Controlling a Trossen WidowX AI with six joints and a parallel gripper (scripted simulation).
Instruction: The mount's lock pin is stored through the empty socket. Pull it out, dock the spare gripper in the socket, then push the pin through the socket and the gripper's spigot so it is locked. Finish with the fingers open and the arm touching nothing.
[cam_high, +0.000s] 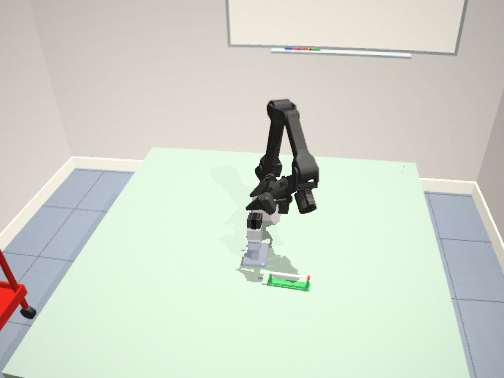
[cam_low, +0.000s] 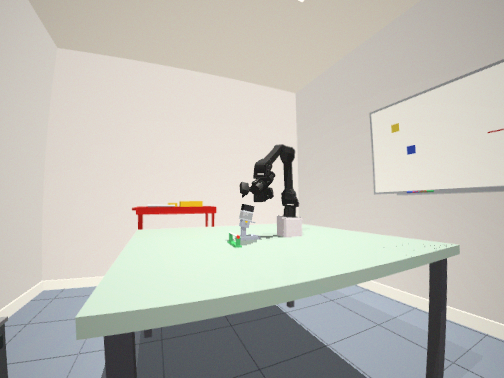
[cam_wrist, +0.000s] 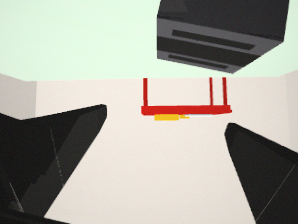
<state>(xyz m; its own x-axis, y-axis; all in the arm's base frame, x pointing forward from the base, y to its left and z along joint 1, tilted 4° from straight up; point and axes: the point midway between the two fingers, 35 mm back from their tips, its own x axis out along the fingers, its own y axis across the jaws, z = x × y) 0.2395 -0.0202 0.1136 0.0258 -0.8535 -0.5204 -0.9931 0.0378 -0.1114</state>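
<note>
My gripper tip is now 150 mm short of the green rack, 140 mm to the right of it and 190 mm above it. From my gripper tip the other things lie so: spare gripper: 40 mm ahead, 20 mm to the left, 90 mm below; then grey-blue mount: 30 mm ahead, 30 mm to the left, 170 mm below.
</note>
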